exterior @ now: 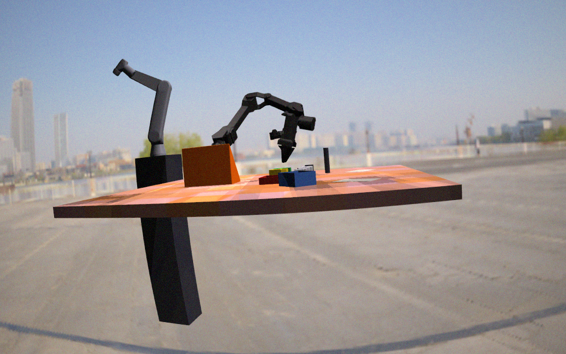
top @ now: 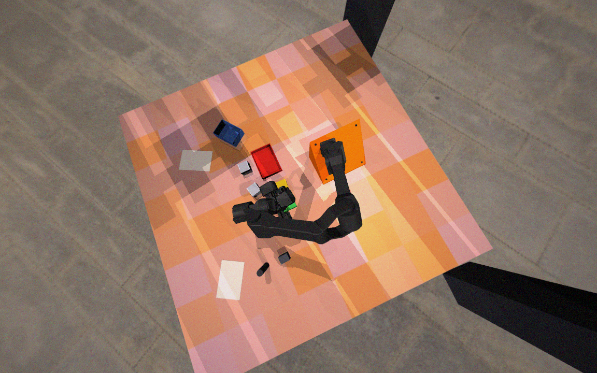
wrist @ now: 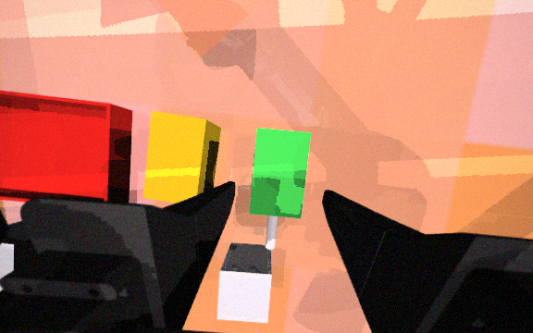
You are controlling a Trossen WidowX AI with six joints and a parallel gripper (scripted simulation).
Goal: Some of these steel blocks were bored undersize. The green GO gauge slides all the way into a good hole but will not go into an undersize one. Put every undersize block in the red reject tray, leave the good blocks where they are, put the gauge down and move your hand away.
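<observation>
Right now the green GO gauge is 50 mm below my gripper tip and 20 mm ahead of it. The rest, counted from my gripper tip: yellow gauge (90 mm to the right, 50 mm below, 20 mm ahead); then red reject tray (230 mm to the right, 60 mm below, 10 mm ahead); then small dark cube (200 mm to the left, 80 mm ahead, 50 mm below).
</observation>
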